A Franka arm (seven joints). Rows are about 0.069 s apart.
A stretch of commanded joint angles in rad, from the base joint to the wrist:
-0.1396, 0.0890, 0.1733, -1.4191, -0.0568, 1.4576, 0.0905
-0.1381, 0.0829, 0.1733, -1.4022, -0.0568, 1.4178, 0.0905
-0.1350, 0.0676, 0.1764, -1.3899, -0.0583, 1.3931, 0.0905
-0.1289, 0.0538, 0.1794, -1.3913, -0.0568, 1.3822, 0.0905
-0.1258, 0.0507, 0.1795, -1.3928, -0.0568, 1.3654, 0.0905
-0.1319, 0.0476, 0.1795, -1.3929, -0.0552, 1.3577, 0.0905
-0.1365, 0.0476, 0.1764, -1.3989, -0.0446, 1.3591, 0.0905
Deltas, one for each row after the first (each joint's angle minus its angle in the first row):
0.0015, -0.0061, 0.0000, 0.0169, 0.0000, -0.0398, 0.0000
0.0046, -0.0214, 0.0031, 0.0292, -0.0015, -0.0645, 0.0000
0.0107, -0.0352, 0.0061, 0.0278, 0.0000, -0.0754, 0.0000
0.0138, -0.0383, 0.0062, 0.0263, 0.0000, -0.0922, 0.0000
0.0077, -0.0414, 0.0062, 0.0262, 0.0016, -0.0999, 0.0000
0.0031, -0.0414, 0.0031, 0.0202, 0.0122, -0.0985, 0.0000

